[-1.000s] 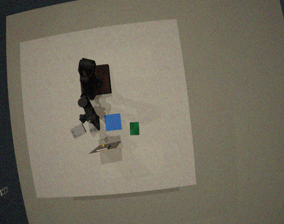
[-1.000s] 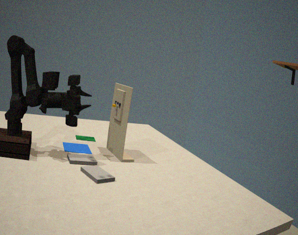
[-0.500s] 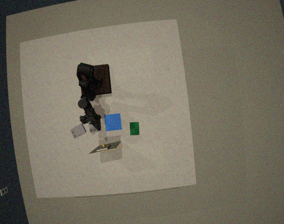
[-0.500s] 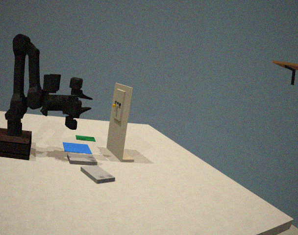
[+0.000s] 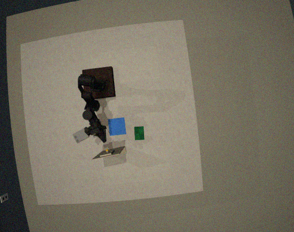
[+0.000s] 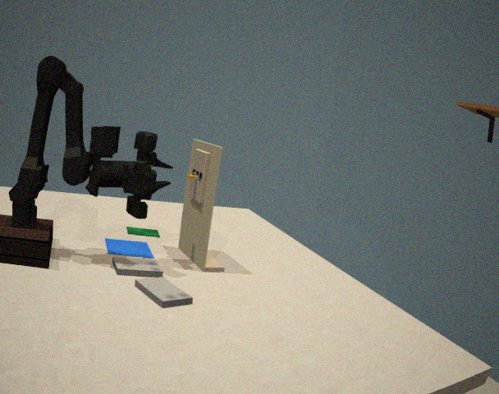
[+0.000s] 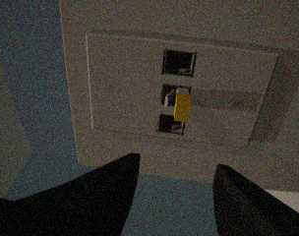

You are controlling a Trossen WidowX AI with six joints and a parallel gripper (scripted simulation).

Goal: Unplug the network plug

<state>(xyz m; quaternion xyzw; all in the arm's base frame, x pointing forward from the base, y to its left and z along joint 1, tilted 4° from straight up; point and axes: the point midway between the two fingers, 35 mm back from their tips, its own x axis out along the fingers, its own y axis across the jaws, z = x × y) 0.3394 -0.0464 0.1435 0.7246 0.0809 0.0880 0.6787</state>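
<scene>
Right now my gripper tip is 60 mm short of the plug. Round my gripper tip: beige panel: 80 mm ahead, 70 mm below; green patch: 210 mm to the left, 200 mm below, 10 mm ahead; blue square: 200 mm below, 70 mm behind, 60 mm to the left.
</scene>
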